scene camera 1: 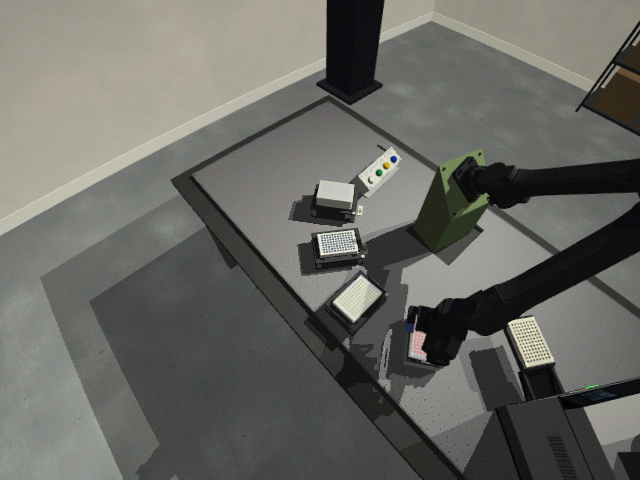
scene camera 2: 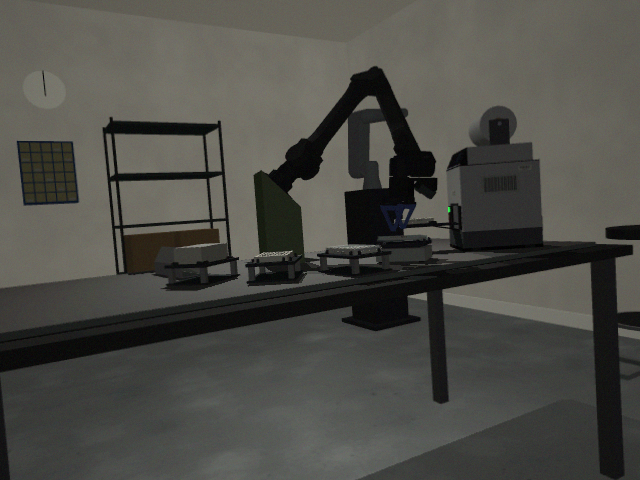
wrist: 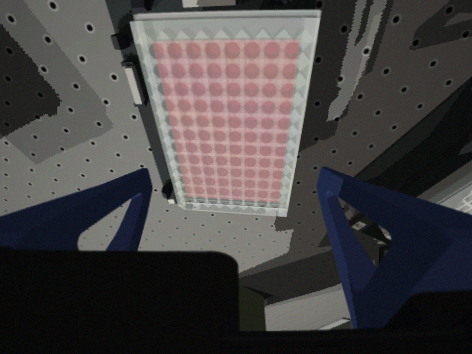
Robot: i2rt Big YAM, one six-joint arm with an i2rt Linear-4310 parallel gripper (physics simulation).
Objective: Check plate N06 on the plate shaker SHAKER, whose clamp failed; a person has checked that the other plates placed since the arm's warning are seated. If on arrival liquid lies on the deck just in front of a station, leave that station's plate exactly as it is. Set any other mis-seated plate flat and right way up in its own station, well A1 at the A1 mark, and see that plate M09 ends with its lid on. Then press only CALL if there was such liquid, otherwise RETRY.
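A plate with pink wells under a clear cover sits on a station with a pale body. In the wrist view, the station's dark edge shows along the plate's left side; whether the plate is fully seated I cannot tell. My gripper is open and empty, above the plate's near end, with blue fingers apart on either side. The arm hides part of the plate in scene camera 1. The button panel has white, green, yellow and blue buttons. Plate labels are not readable.
A cream plate, a blue-and-white plate and a white block-like piece sit on stations. Another cream plate is beside the large instrument. The green arm mount stands behind.
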